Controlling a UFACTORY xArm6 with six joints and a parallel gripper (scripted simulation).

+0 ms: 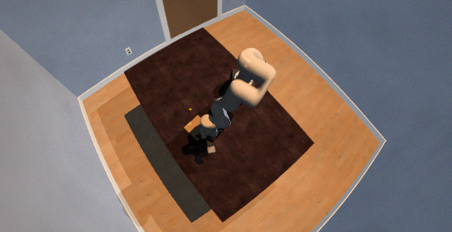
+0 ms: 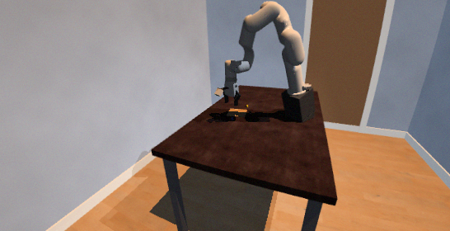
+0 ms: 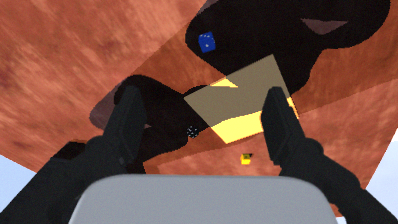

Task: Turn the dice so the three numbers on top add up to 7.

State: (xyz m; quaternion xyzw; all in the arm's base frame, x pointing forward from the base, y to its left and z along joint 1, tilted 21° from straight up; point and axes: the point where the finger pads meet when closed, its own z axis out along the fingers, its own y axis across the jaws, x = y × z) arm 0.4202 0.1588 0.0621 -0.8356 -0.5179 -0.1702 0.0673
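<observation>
Right now my hand is 1 cm to the left of the blue die and 12 cm above it. Also, from my hand: mat (1 cm ahead, 14 cm to the right, 13 cm below); then yellow die (3 cm behind, 29 cm to the right, 12 cm below); then black die (9 cm behind, 16 cm to the right, 12 cm below).
</observation>
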